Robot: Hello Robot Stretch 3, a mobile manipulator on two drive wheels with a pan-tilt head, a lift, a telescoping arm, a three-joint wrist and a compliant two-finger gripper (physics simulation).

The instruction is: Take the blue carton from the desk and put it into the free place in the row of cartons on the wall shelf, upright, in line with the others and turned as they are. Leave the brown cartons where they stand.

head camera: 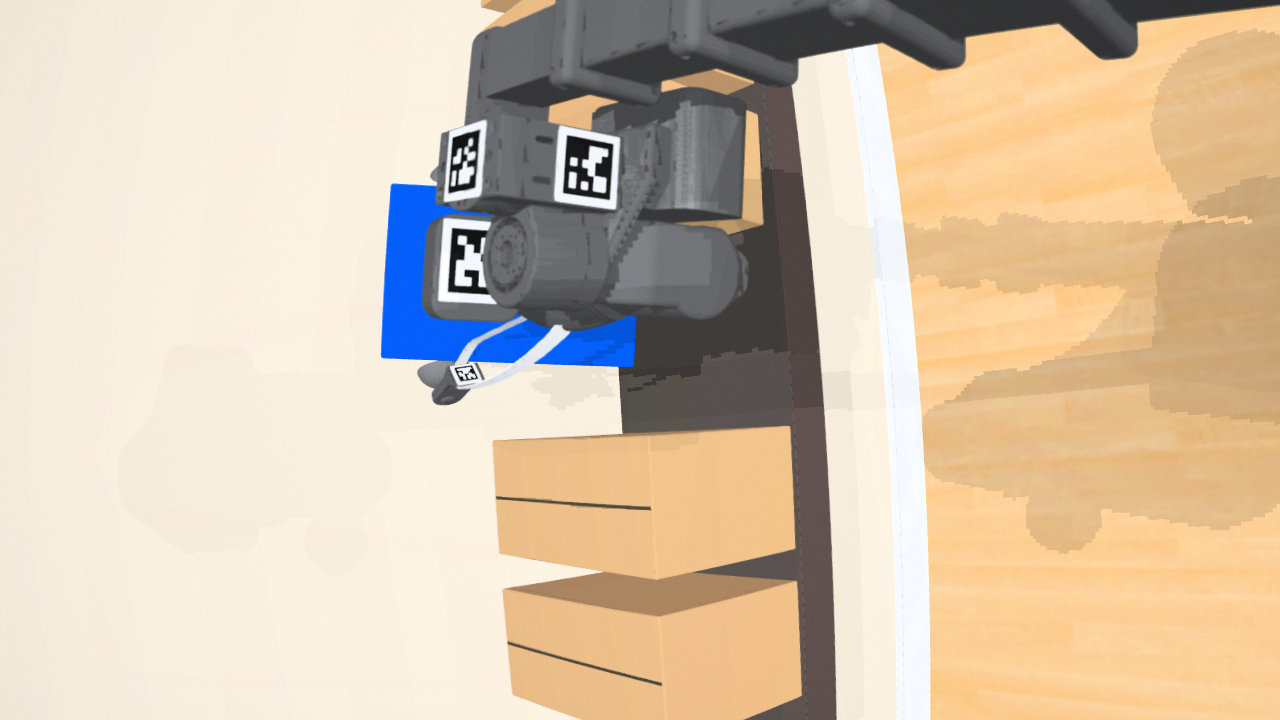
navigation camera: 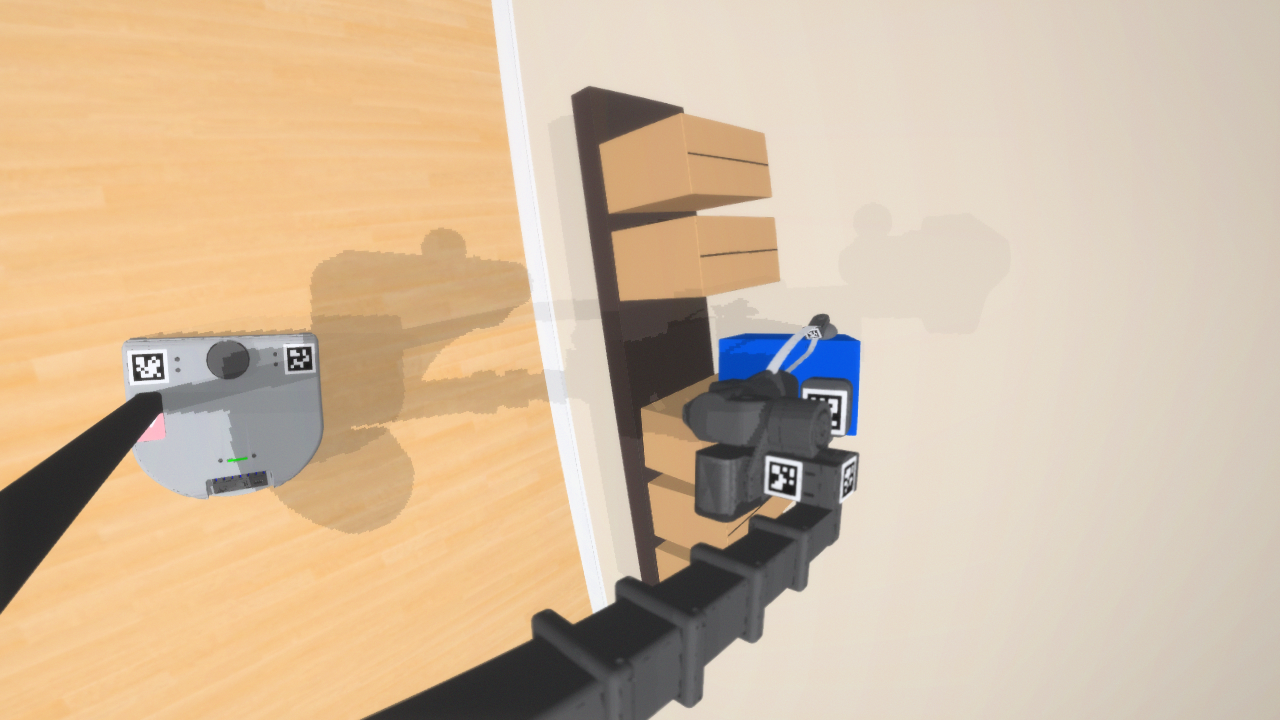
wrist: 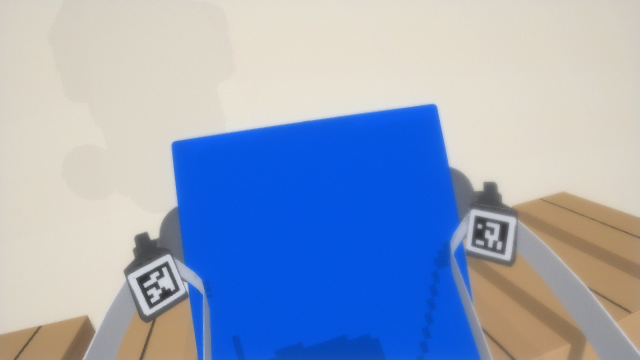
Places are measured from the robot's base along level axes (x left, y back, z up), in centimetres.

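Pixels of known places: gripper, fingertip midpoint: [wrist: 318, 211]; robot's base at its link origin: [navigation camera: 228, 357].
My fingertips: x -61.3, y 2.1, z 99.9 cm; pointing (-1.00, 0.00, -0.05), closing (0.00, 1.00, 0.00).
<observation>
Ahead of a thing's pixels: the offset from my fingertips to its top centre. Level surfaces: height alone.
The blue carton [head camera: 402, 286] [navigation camera: 841, 362] [wrist: 310, 165] is held raised above the wall shelf [head camera: 810, 501] [navigation camera: 617, 358], with its broad face toward the head camera; its top does not show. My gripper [head camera: 438, 277] [wrist: 318, 211] is shut on it, one fingertip pressed on each side. In the head view one fingertip is hidden behind the wrist. The free place [head camera: 707, 385] [navigation camera: 666, 331] shows as dark shelf board between brown cartons, partly covered by the wrist and the blue carton. Two brown cartons {dx -6.8, dy -19.9, dz -17.3 cm} [head camera: 572, 474] {dx -4.0, dy -35.0, dz -17.3 cm} [head camera: 581, 617] stand on one side of it. The desk does not show.
More brown cartons {dx -13.1, dy +11.6, dz -16.4 cm} [navigation camera: 666, 438] {dx -15.8, dy +26.1, dz -17.3 cm} [navigation camera: 684, 510] stand beyond the free place, partly hidden by the wrist and the arm [navigation camera: 662, 626] [head camera: 742, 35]. The wall [head camera: 223, 268] [navigation camera: 1074, 402] lies behind the carton. The robot base [navigation camera: 223, 411] stands on the wooden floor {dz -99.9 cm} [navigation camera: 268, 134].
</observation>
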